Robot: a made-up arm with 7 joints. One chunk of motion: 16 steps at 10 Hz.
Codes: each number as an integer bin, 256 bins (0 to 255) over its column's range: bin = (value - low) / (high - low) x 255, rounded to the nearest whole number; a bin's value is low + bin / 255 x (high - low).
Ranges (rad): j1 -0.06..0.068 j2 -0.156..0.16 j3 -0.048..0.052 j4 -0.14..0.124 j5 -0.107..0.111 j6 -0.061..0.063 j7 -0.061..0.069
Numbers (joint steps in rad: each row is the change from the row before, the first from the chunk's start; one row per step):
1: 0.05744 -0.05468 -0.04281 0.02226 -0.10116 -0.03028 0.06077
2: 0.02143 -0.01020 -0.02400 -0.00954 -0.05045 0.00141 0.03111
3: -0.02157 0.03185 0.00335 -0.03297 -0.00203 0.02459 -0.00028
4: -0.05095 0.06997 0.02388 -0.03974 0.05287 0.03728 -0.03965
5: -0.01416 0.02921 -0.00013 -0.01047 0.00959 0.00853 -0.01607
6: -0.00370 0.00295 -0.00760 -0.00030 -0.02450 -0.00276 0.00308
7: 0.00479 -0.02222 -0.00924 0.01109 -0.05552 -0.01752 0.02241
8: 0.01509 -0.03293 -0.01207 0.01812 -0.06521 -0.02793 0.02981
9: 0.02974 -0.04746 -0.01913 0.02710 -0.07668 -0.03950 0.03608
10: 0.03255 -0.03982 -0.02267 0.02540 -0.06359 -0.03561 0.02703
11: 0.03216 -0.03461 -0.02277 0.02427 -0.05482 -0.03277 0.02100
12: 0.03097 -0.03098 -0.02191 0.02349 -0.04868 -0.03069 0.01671
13: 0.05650 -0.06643 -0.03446 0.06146 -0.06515 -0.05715 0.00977
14: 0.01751 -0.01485 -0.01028 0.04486 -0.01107 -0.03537 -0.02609
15: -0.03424 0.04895 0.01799 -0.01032 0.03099 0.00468 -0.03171
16: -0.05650 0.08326 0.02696 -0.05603 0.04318 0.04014 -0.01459
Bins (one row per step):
1: 234 82 13 157 7 63 239
2: 162 118 61 126 66 128 181
3: 77 152 131 103 123 176 119
4: 18 182 183 97 187 202 42
5: 91 149 122 125 136 143 88
6: 112 128 103 135 97 120 126
7: 129 108 99 146 60 89 164
8: 150 99 92 153 49 68 178
9: 179 88 74 161 35 44 190
10: 184 94 65 160 51 52 173
11: 184 98 64 159 61 58 161
12: 181 101 67 158 68 62 152
13: 232 72 35 195 49 8 139
14: 154 114 96 179 112 53 68
15: 51 165 168 125 161 135 57
16: 7 193 191 81 176 208 91

